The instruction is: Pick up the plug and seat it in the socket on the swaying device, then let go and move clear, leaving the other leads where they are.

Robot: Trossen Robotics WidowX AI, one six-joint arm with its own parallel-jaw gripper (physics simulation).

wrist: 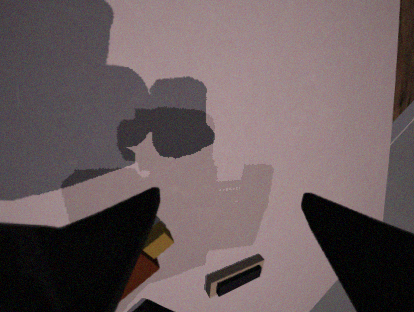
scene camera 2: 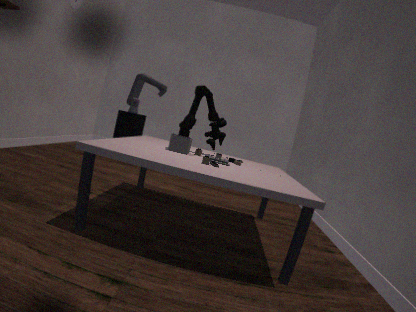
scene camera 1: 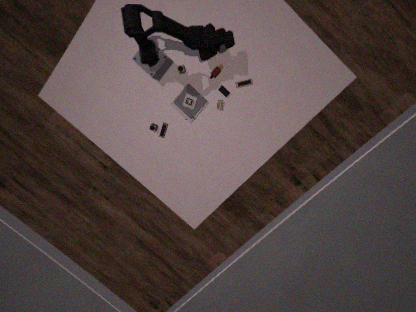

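The plug (scene camera 1: 216,71) (wrist: 150,253) has a red-brown body and a yellow tip. It lies flat on the white table (scene camera 1: 244,145) (scene camera 2: 129,147). In the wrist view my left finger partly covers it. My gripper (scene camera 1: 219,49) (scene camera 2: 215,141) (wrist: 230,196) is open and empty. It hangs a little above the table, just beyond the plug. The device (scene camera 1: 189,102) is a grey square plate with a white-framed socket (scene camera 1: 189,101) in its middle. It sits in front of the plug, apart from the gripper.
Other leads lie around: a beige-framed dark connector (scene camera 1: 244,83) (wrist: 235,275), a dark block (scene camera 1: 224,91), a beige piece (scene camera 1: 220,105), a round one (scene camera 1: 181,69), and a pair (scene camera 1: 158,128) further off. A grey arm (scene camera 2: 145,84) stands behind the table.
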